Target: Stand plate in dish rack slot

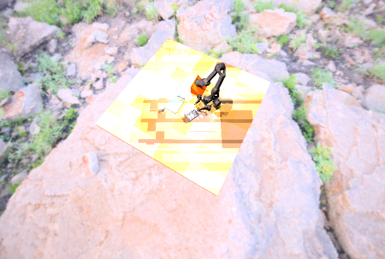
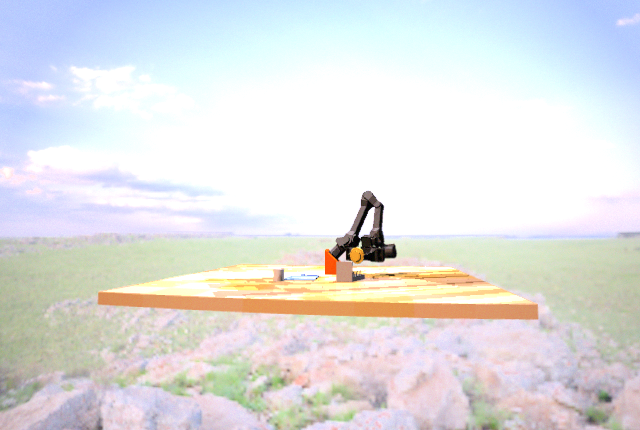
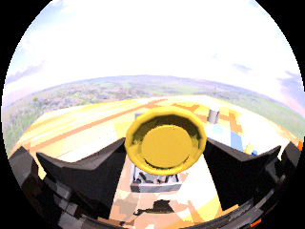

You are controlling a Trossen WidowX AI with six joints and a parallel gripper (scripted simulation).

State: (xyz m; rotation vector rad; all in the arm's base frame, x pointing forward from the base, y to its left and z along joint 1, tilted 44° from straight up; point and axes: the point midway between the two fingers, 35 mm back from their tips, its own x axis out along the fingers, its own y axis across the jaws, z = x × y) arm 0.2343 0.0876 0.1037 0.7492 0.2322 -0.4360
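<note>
Now: gripper tip 7 cm above the dish rack, 6 cm short of it and 2 cm to the left of it. Also, from my gripper tip: yellow plate (1 cm behind); pale cup (31 cm to the right, 13 cm ahead, 7 cm below); light blue mat (23 cm to the right, 9 cm below, 3 cm ahead).
</note>
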